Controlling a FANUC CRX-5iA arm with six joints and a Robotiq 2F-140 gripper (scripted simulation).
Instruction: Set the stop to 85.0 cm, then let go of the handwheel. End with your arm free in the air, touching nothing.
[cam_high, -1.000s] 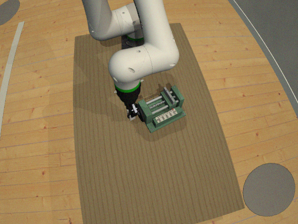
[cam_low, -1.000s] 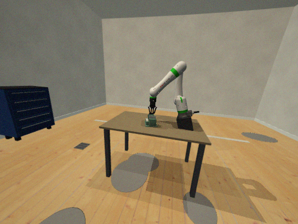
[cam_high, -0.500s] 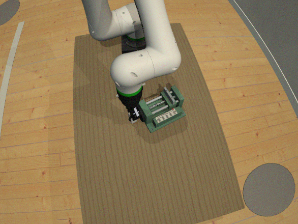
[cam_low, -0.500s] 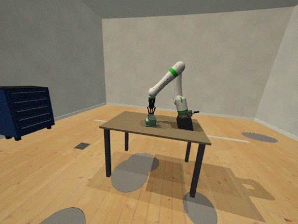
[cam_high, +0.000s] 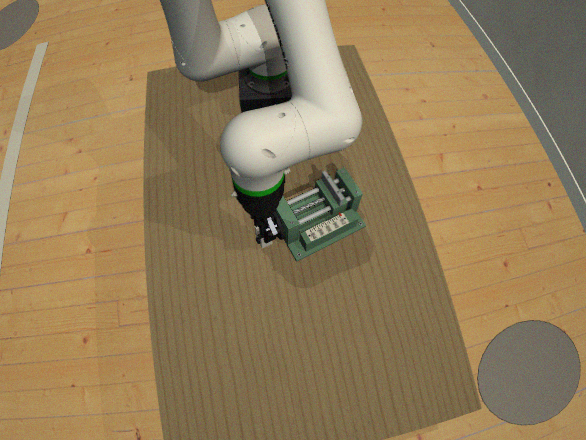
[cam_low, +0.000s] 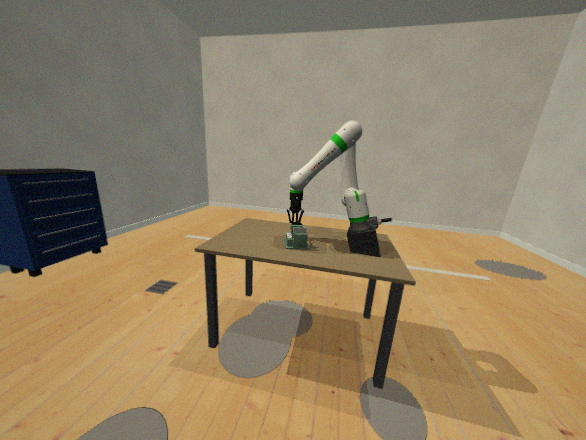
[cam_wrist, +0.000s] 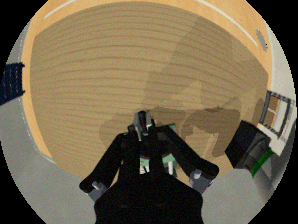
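Right now the stop block is 90 mm behind my hand, 170 mm to the left of it and 30 mm above it.
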